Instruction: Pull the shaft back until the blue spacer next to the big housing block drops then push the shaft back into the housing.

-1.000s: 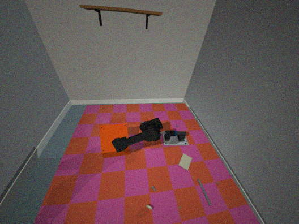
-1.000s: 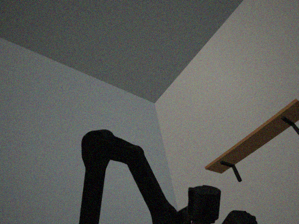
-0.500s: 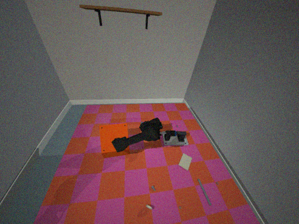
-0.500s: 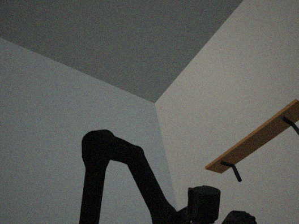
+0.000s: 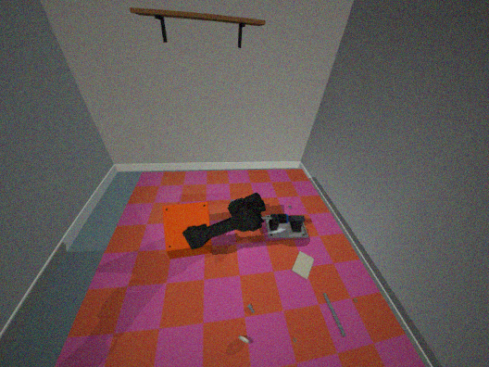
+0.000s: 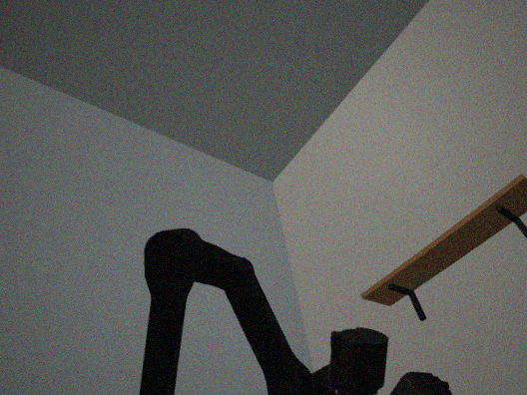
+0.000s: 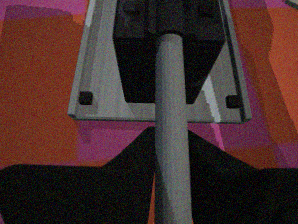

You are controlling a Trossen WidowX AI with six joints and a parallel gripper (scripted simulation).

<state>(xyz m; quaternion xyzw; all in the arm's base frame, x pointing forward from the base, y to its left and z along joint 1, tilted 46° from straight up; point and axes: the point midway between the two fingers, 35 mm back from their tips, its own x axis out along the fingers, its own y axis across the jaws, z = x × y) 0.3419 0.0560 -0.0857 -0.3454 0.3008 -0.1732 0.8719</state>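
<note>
Now: gripper tip 60 mm short of the grey shaft, 10 mm to the left of it and 20 mm below it. From my gripper tip the other things lie so: blue spacer 120 mm ahead, 10 mm to the right, 20 mm above; fixture 150 mm ahead, 20 mm to the right, 10 mm below; cream card 160 mm ahead, 240 mm to the right, 50 mm below.
</note>
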